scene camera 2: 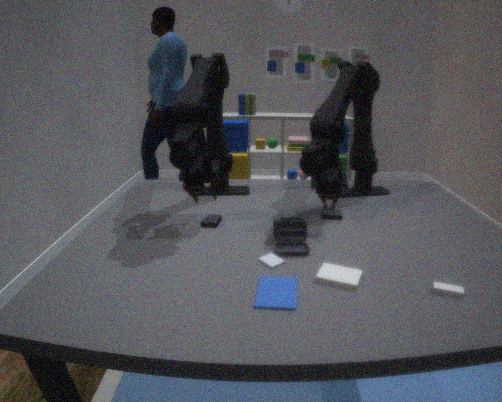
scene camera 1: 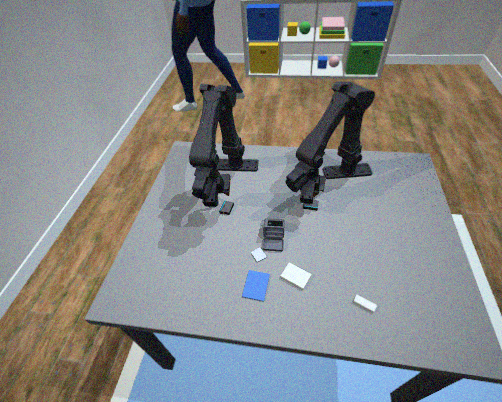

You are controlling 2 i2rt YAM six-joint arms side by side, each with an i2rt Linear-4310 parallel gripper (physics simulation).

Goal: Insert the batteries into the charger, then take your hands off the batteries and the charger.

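Frame: origin at the left arm's base, x ahead, y left, z up, level; centimetres.
Seen in the pictures: left gripper, fingertip midpoint: (scene camera 2: 329,208); right gripper, fingertip midpoint: (scene camera 2: 206,200) (scene camera 1: 222,194); left arm's base at its link origin: (scene camera 2: 362,193) (scene camera 1: 347,171); right arm's base at its link origin: (scene camera 2: 219,192) (scene camera 1: 236,165).
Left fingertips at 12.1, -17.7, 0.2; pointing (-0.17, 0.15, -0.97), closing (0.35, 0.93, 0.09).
Offsets run from my left fingertips to a thing's top centre, as dx, dy, dz. "spot": to the spot under its first point.
A dark charger {+19.5, -17.9, +6.0} (scene camera 1: 273,232) (scene camera 2: 291,233) stands mid-table. One dark battery {+3.3, -34.8, +1.2} (scene camera 1: 226,208) (scene camera 2: 211,221) lies flat at the charger's upper left in the picture. Another battery {+5.4, -1.6, +1.2} (scene camera 1: 311,205) (scene camera 2: 332,215), with a teal edge, lies at its upper right. My left gripper (scene camera 1: 308,201) (scene camera 2: 329,205) is shut, with its tips close together right over the upper-right battery; whether they touch it is too small to tell. My right gripper (scene camera 1: 210,203) (scene camera 2: 205,199) is open and empty, above the table to the left of the other battery. The charger's slots are too dark to make out fully.
A small white square {spot: +26.3, -24.0, +0.4} (scene camera 1: 258,255) (scene camera 2: 271,260), a blue sheet {+37.1, -25.6, +0.4} (scene camera 1: 256,285) (scene camera 2: 276,293), a white box {+35.3, -12.4, +1.1} (scene camera 1: 296,276) (scene camera 2: 339,275) and a small white bar {+46.3, +6.9, +1.0} (scene camera 1: 365,303) (scene camera 2: 448,288) lie nearer the table's front. A person (scene camera 1: 192,45) (scene camera 2: 167,75) stands behind the table at the left.
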